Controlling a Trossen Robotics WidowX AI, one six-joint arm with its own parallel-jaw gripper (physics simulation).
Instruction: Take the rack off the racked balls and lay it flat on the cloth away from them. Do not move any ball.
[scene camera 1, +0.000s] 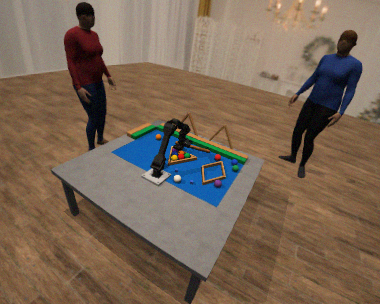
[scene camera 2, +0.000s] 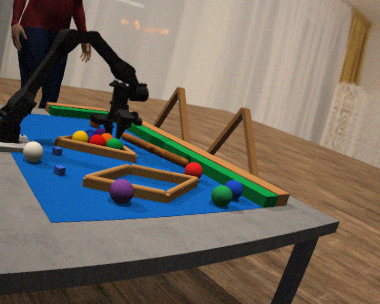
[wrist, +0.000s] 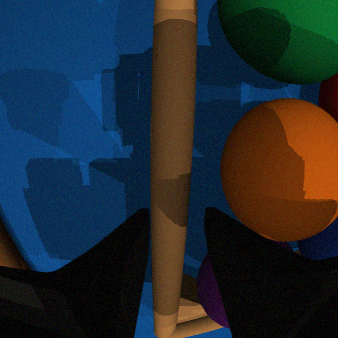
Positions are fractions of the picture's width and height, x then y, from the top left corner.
Note:
The table carries a green ball (wrist: 0.85, 0.14). Further things: my gripper (scene camera 2: 0.30, 0.47), a wooden triangle rack (scene camera 2: 0.33, 0.51), an orange ball (wrist: 0.80, 0.50) and a blue cloth (scene camera 2: 0.17, 0.65).
The wooden triangle rack shows as well in the wrist view (wrist: 0.52, 0.12). My gripper shows as well in the wrist view (wrist: 0.52, 0.64). The blue cloth also shows in scene camera 1 (scene camera 1: 0.50, 0.56) and in the wrist view (wrist: 0.24, 0.24).

